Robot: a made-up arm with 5 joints.
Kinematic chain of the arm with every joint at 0, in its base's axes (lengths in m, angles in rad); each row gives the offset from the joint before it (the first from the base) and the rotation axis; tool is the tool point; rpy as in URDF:
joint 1: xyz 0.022 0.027 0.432 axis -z
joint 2: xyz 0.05 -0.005 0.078 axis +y
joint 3: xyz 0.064 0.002 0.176 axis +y
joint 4: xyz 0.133 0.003 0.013 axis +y
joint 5: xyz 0.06 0 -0.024 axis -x
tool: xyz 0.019 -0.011 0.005 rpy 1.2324 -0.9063 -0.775
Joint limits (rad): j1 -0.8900..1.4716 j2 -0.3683..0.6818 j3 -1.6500..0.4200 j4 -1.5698..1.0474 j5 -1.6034..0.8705
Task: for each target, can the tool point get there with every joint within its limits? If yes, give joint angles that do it. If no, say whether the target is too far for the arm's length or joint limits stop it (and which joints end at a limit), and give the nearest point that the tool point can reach.
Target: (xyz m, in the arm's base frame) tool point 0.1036 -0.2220 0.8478
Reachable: yes | joints 1.2081 0.1710 -0.8820 -0.8451 -0.5330
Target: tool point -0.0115 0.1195 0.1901
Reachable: no: joint limits stop it (at a limit: joint 1, joint 2, joint 3, joint 5) | nearest point 0.1703 0.2027 0.4248 | short by 0.308 m
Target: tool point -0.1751 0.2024 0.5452
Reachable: no: joint limits stop it (at a limit: joint 2, joint 3, joint 4, joint 5) | nearest point -0.0524 0.0932 0.7886 | short by 0.294 m
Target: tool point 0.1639 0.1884 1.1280
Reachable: no: too far | nearest point 0.1244 0.1434 0.9036 | short by 0.232 m
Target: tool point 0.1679 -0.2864 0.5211
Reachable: yes | joints 1.1193 0.4181 0.1248 0.2644 0.6770
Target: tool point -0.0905 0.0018 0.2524
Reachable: no: joint limits stop it (at a limit: joint 1, joint 2, joint 3) | nearest point 0.0351 -0.1916 0.4365 | short by 0.295 m
